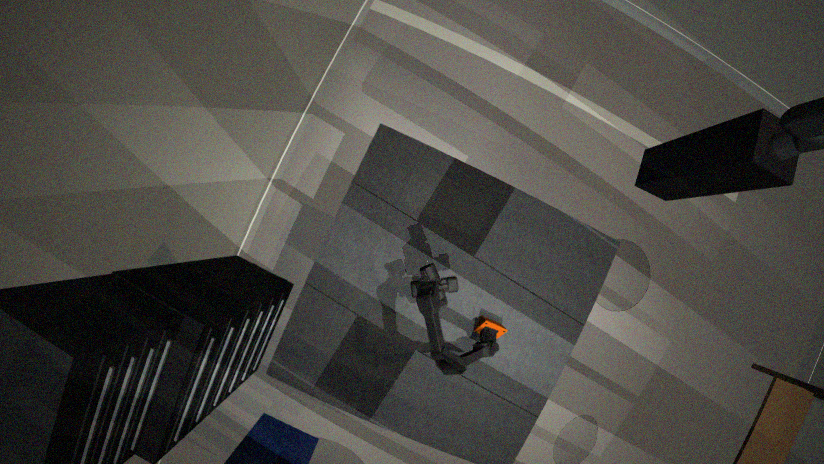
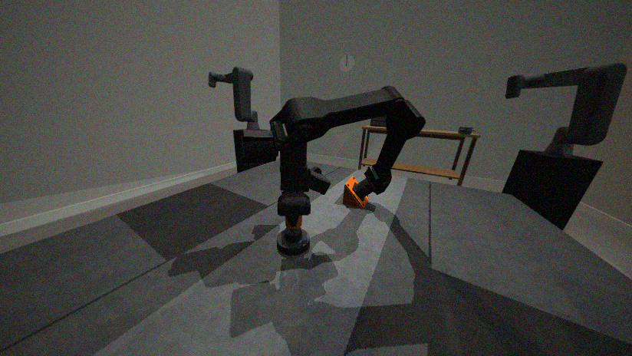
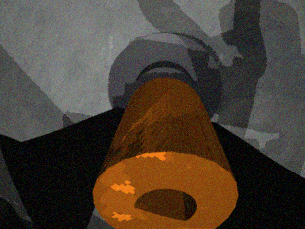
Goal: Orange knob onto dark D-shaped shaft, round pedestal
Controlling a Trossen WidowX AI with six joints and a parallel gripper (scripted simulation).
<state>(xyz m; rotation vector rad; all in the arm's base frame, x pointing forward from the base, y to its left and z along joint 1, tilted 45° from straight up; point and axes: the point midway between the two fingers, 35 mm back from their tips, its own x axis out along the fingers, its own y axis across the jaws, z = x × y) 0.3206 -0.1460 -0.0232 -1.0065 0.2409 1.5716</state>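
Now: gripper tip 20 mm below the orange knob. From my gripper tip the other things lie so: dark pedestal 40 mm below.
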